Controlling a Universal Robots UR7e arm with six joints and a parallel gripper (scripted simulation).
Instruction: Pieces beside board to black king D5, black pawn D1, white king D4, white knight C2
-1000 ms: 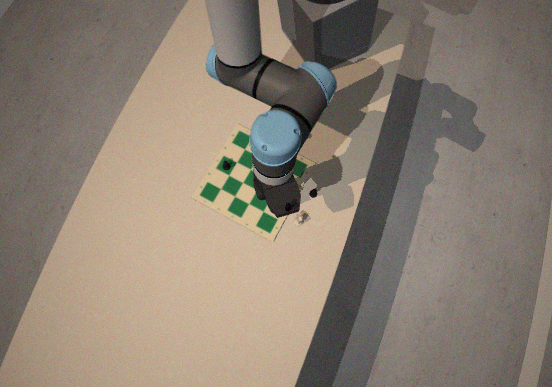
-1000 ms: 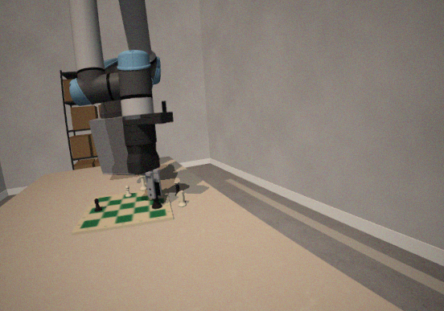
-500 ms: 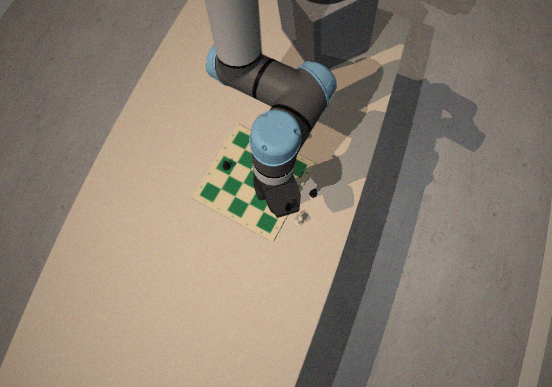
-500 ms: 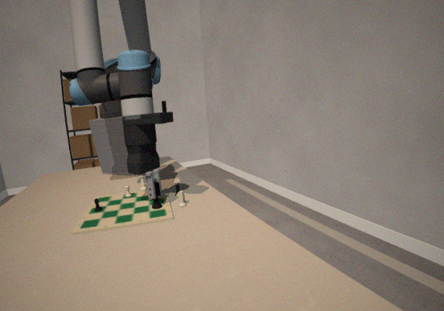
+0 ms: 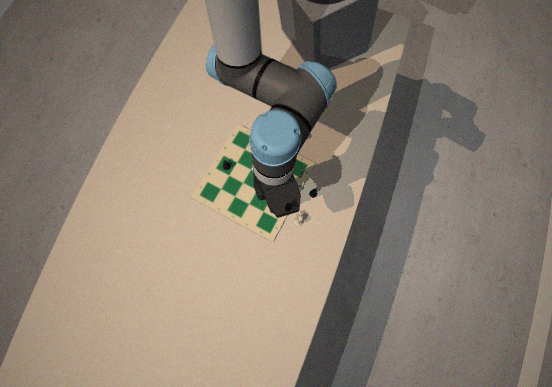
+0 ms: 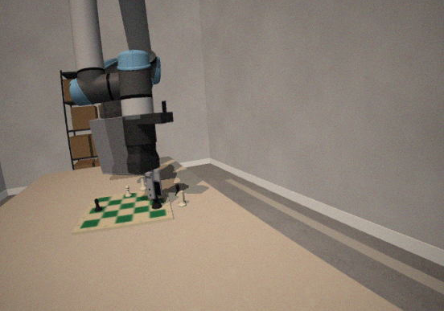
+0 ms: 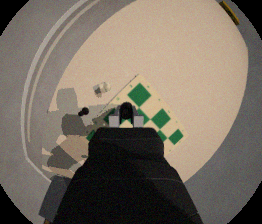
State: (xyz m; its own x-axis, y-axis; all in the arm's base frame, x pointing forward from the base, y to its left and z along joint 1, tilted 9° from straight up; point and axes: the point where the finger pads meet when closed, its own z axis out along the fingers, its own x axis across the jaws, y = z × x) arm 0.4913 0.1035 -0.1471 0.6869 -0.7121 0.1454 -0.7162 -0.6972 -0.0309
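My gripper is now 10 mm above the black king. Round my hand: board (40 mm behind, 80 mm to the right, 50 mm below); then small white piece (120 mm behind, 80 mm to the right, 30 mm below); then white knight (60 mm to the left, 40 mm below).
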